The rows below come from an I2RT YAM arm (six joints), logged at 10 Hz.
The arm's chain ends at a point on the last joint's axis. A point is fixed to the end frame.
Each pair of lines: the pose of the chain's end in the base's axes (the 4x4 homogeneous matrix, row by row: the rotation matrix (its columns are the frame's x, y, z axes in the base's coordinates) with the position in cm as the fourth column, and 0 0 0 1 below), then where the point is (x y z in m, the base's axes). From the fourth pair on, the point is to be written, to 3 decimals.
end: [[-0.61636 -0.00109 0.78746 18.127], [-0.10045 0.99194 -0.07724 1.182], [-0.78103 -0.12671 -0.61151 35.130], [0 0 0 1]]
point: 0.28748 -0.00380 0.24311
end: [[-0.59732 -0.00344 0.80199 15.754], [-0.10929 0.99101 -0.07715 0.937], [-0.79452 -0.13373 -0.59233 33.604], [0 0 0 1]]
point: 0.26634 -0.00641 0.23049
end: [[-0.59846 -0.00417 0.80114 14.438], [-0.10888 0.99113 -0.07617 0.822], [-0.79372 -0.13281 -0.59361 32.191], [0 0 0 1]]
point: 0.25303 -0.00741 0.21618
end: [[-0.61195 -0.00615 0.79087 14.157], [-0.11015 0.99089 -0.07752 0.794], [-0.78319 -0.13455 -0.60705 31.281], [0 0 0 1]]
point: 0.248 -0.008 0.205
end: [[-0.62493 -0.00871 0.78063 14.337], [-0.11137 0.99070 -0.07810 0.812], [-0.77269 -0.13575 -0.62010 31.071], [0 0 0 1]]
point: 0.248 -0.008 0.201
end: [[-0.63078 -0.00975 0.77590 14.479], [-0.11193 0.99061 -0.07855 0.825], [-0.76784 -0.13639 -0.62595 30.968], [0 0 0 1]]
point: 0.249 -0.008 0.200
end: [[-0.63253 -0.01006 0.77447 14.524], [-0.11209 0.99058 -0.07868 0.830], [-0.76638 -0.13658 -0.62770 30.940], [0 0 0 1]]
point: 0.249 -0.008 0.199
